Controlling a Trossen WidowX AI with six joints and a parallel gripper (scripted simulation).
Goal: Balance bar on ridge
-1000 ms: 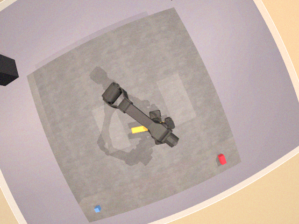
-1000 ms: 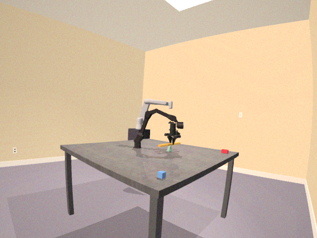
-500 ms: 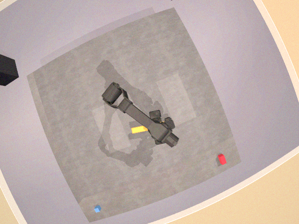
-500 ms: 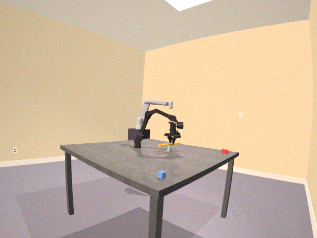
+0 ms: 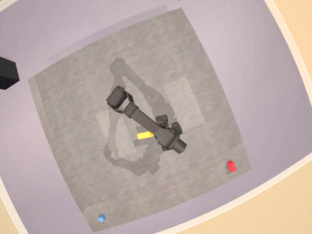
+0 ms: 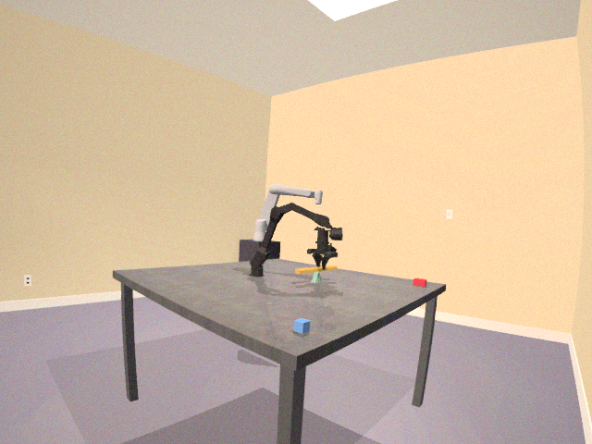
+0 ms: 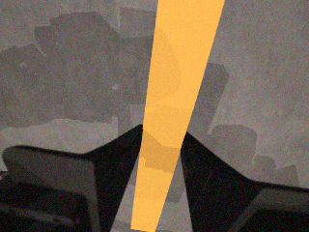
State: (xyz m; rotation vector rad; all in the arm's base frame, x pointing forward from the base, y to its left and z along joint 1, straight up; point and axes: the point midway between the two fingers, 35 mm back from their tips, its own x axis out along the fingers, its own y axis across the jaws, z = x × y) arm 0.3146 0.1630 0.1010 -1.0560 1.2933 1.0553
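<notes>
The orange bar is 10 mm behind my gripper tip and 30 mm to the right of it. Round my gripper tip: small blue cube 430 mm ahead, 660 mm to the right, 50 mm below; red block 430 mm ahead, 340 mm to the left, 50 mm below.
</notes>
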